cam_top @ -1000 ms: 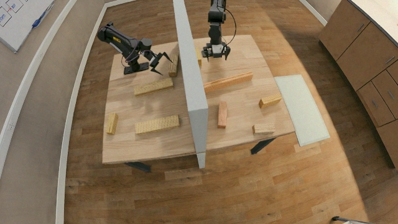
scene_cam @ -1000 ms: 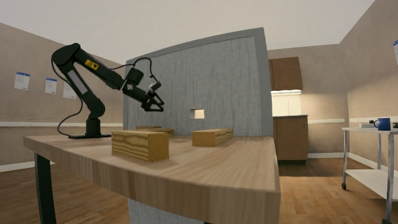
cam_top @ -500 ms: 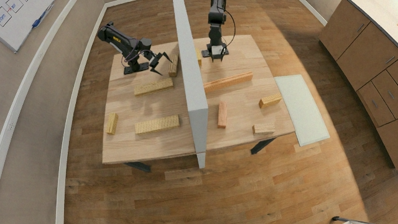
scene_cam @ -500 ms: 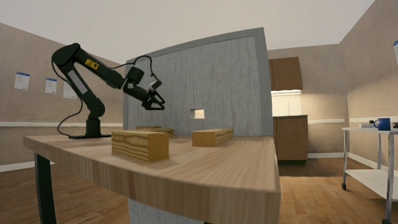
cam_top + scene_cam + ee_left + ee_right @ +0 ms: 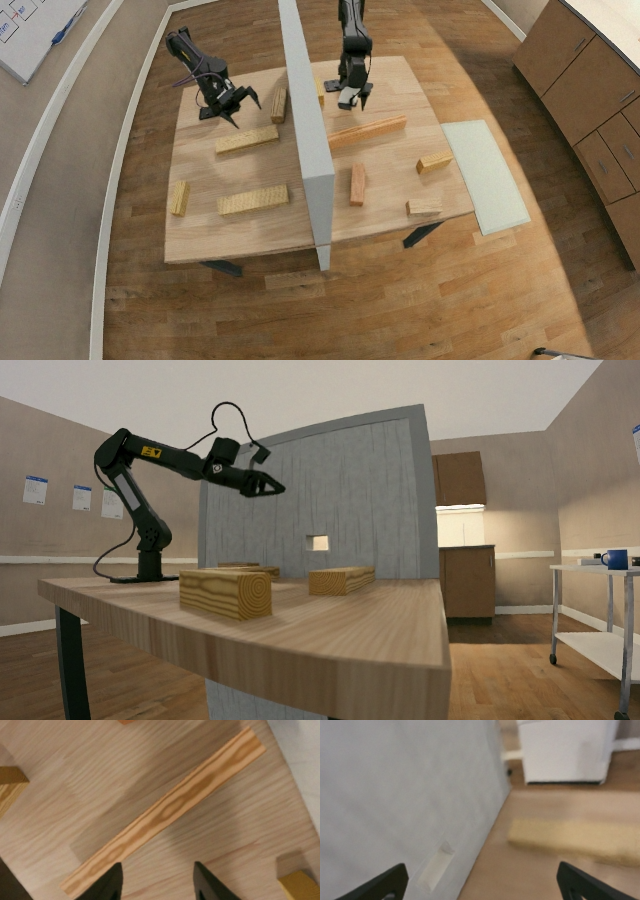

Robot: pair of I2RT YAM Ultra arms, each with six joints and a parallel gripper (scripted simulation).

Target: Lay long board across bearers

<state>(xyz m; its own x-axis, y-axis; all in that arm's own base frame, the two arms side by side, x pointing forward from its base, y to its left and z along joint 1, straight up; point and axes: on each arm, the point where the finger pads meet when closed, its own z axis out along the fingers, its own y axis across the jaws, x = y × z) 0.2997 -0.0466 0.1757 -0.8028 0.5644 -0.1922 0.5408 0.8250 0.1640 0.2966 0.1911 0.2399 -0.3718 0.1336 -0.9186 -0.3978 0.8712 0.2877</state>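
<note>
The long board is 1 cm ahead of my left hand, 5 cm to the left of it and 14 cm below it. Round my left hand: small block 13 cm ahead, 72 cm to the right, 15 cm below.
</note>
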